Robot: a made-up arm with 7 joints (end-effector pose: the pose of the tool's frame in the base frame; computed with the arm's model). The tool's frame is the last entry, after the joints.
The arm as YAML. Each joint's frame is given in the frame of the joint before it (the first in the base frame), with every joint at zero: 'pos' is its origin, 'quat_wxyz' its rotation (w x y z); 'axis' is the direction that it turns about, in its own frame. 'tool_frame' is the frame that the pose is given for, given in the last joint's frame.
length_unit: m
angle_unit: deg
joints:
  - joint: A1
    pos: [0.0, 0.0, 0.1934]
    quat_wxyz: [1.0, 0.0, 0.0, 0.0]
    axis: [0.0, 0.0, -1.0]
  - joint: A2
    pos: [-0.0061, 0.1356, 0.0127]
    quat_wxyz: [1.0, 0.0, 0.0, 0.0]
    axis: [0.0, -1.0, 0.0]
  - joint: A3
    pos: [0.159, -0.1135, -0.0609]
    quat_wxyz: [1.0, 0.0, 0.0, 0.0]
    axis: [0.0, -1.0, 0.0]
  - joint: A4
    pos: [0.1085, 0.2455, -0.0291]
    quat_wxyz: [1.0, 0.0, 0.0, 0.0]
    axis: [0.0, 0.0, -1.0]
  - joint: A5
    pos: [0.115, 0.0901, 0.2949]
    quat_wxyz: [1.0, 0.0, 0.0, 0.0]
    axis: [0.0, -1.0, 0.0]
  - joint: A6
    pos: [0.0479, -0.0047, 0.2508]
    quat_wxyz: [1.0, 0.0, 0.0, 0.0]
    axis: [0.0, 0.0, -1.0]
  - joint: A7
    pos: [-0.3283, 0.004, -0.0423]
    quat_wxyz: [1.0, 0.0, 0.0, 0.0]
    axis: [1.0, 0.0, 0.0]
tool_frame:
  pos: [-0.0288, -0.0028, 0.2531]
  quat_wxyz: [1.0, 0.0, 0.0, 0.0]
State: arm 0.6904 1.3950 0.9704 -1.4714 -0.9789 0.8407 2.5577
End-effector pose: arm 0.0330 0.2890 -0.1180 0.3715 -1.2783 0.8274
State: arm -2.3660 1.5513 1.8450 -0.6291 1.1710 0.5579 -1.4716
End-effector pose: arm -0.6980 -0.1236 0.2003 2.4848 0.0261 -1.5925
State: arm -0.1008 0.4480 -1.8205 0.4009 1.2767 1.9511 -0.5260
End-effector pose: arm 0.7658 0.7699 0.2940 -0.6749 0.1815 -1.9869
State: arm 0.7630 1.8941 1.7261 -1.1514 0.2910 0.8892 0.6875
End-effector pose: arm 0.4254 -0.2527 -0.0108 1.6475 2.0946 -1.3791
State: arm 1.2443 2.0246 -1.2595 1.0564 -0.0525 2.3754 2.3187
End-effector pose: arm 0.3047 -0.1627 1.0406 1.0734 1.6015 0.3206
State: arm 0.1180 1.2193 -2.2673 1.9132 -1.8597 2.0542 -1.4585
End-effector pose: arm 0.0577 -0.0412 -0.0386 -0.4666 -1.6103 -0.1989
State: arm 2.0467 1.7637 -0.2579 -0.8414 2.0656 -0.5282 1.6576
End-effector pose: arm 0.0727 -0.0227 0.7274 -1.0316 0.1494 1.2199
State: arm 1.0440 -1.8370 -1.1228 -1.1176 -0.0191 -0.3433 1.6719
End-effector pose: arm -0.1041 0.3231 -0.4300 -1.5830 -0.5212 0.4875
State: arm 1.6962 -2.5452 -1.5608 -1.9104 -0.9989 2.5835 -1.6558
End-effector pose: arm 0.7584 -0.0275 0.0881 0.4735 0.3230 1.6983
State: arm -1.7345 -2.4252 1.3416 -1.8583 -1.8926 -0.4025 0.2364
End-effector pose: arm -0.9160 0.0253 0.2893 1.6261 -0.7573 -0.8607
